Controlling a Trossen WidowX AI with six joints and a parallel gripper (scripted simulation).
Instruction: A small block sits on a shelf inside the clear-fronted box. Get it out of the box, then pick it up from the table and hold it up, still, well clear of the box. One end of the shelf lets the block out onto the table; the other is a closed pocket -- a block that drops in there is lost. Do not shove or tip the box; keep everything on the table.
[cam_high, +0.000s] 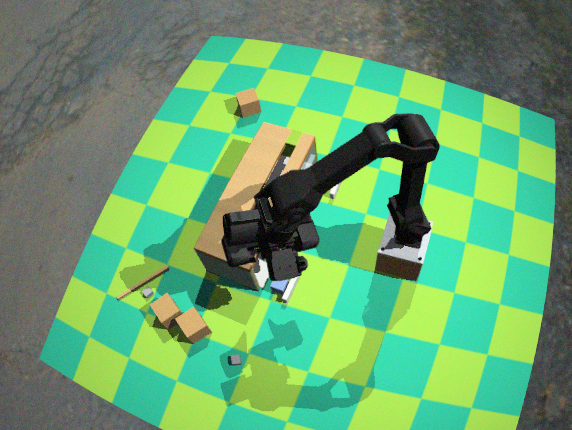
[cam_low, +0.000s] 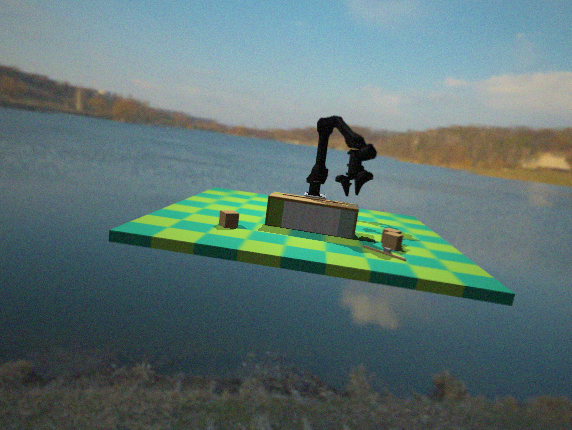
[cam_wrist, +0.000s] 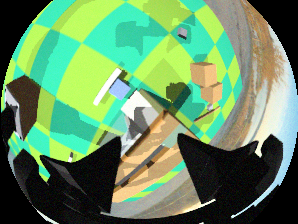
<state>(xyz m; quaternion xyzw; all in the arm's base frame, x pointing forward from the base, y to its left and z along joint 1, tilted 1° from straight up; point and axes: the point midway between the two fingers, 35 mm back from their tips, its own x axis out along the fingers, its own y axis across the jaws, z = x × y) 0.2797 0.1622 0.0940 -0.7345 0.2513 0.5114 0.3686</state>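
Right now the bluish block is 14 cm below my gripper tip and 2 cm behind it. Also, from my gripper tip: thin wooden stick 33 cm ahead, 16 cm below, 11 cm to the left; long tan box 17 cm to the right, 10 cm below, 4 cm ahead.
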